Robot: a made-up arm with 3 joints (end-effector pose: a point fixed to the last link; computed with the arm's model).
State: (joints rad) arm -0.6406 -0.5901 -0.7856
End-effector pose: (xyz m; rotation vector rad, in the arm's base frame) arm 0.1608 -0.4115 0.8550 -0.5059 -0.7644 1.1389
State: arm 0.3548 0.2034 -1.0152
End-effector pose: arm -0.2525 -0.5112 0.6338 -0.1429 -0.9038 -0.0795
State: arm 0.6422 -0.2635 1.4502
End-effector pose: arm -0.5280 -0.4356 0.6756 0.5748 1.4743 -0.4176
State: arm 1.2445 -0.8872 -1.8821
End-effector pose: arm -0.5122 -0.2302 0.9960 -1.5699 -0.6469 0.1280
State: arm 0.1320 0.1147 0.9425
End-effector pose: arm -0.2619 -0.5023 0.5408 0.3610 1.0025 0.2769
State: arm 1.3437 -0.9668 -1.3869
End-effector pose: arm -0.5236 -0.2330 0.9951 -1.4015 -0.1332 -0.1968
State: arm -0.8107 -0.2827 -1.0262
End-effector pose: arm 0.2080 -0.3518 0.7794 -0.0658 -1.0068 1.2128
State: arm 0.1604 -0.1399 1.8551
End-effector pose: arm -0.3500 -0.5345 0.6633 0.4242 1.9211 0.0020
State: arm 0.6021 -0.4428 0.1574
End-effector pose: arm -0.4270 -0.5262 0.7379 -0.2674 0.4463 -0.2877
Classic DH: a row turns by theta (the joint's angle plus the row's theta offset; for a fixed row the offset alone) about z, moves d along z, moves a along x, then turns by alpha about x. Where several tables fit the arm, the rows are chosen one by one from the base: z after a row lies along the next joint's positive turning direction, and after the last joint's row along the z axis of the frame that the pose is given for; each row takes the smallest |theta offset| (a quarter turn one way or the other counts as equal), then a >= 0, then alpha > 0; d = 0 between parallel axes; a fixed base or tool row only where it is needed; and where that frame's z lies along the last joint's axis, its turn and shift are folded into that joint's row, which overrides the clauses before.
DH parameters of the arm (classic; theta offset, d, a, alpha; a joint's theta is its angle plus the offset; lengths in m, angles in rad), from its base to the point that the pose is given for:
base (fixed): 0.4681 0 -0.1995 3.1416
joint 1: -1.1027 -0.786 -0.149 -1.5708
joint 2: -1.5708 -0.016 0.118 -1.5708
joint 3: -1.4549 -0.2968 0.0762 1.5675
tool (fixed): 0.3692 -0.0576 0 0

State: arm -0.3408 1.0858 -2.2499
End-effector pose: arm -0.0962 -0.3446 0.5126 0.5645 -1.7846 -0.6677
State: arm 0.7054 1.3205 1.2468
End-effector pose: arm -0.2370 -0.0719 0.4476 1.4933 0.4136 0.6285
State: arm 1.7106 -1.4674 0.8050
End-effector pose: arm -0.5640 -0.0198 1.0594 -0.0502 1.7881 -1.6837
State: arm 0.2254 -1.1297 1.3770
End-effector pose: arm -0.3456 -0.5187 0.9698 -0.4748 1.5131 -0.7221
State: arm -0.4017 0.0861 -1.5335
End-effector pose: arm 0.0425 -0.4749 0.7092 0.0930 -1.4395 0.5722
